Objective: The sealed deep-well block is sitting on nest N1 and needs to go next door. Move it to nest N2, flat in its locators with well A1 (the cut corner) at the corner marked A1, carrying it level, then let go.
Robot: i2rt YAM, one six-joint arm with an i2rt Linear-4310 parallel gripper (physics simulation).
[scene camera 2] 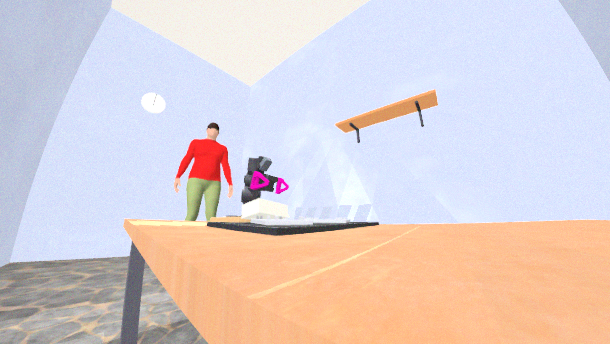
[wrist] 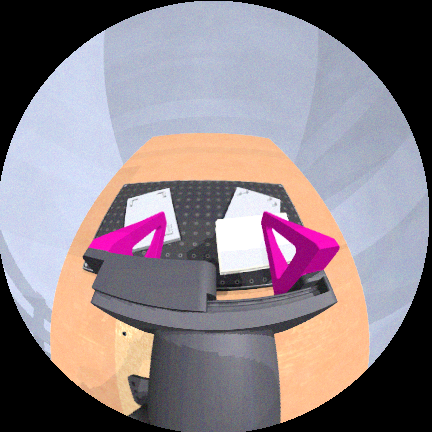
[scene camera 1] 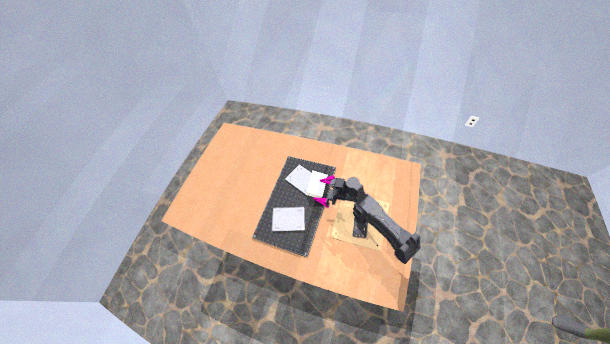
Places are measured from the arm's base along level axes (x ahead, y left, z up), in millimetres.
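Pixels of known places: gripper, between the fingertips: (scene camera 2: 278, 185) (wrist: 213, 216) (scene camera 1: 316, 189); arm's base, origin of its link: (scene camera 2: 248, 219) (scene camera 1: 361, 218).
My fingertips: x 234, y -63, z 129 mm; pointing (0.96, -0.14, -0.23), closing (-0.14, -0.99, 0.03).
Observation:
For each thing: its top centre in the pictures, then the offset to it from my fingertips. Level surfaces: height alone.
- white deep-well block, centre of its top: (wrist: 261, 231) (scene camera 2: 266, 200) (scene camera 1: 316, 181) dx +17, dy -76, dz -62 mm
- second pale nest plate, centre of its top: (wrist: 146, 212) (scene camera 2: 326, 217) (scene camera 1: 288, 218) dx +129, dy +128, dz -115 mm
- black perforated board, centre of its top: (wrist: 196, 218) (scene camera 2: 307, 223) (scene camera 1: 296, 200) dx +113, dy +18, dz -133 mm
- wooden table, height of its surface: dz -146 mm
The white deep-well block (scene camera 1: 316, 186) (scene camera 2: 265, 208) (wrist: 240, 245) stands upright at the arm-side edge of the pegboard. In scene camera 1 and the wrist view it partly covers a pale, turned nest plate (scene camera 1: 298, 176) (wrist: 254, 202); what lies directly under it is hidden. A second pale nest plate (scene camera 1: 288, 219) (wrist: 148, 212) with corner locators lies apart on the board, left in the wrist view. The N1, N2 and A1 marks and the cut corner cannot be made out. My gripper (scene camera 1: 318, 190) (scene camera 2: 271, 183) (wrist: 213, 216) is open and empty above the board, its right finger overlapping the block in the wrist view.
The black perforated board (scene camera 1: 272, 210) (scene camera 2: 280, 231) (wrist: 197, 205) lies on the wooden table (scene camera 1: 210, 180) (scene camera 2: 400, 280) (wrist: 210, 155). The arm's base plate (scene camera 1: 345, 239) is beside it. A person in red (scene camera 2: 206, 160) stands beyond the table, and a wall shelf (scene camera 2: 390, 112) hangs behind.

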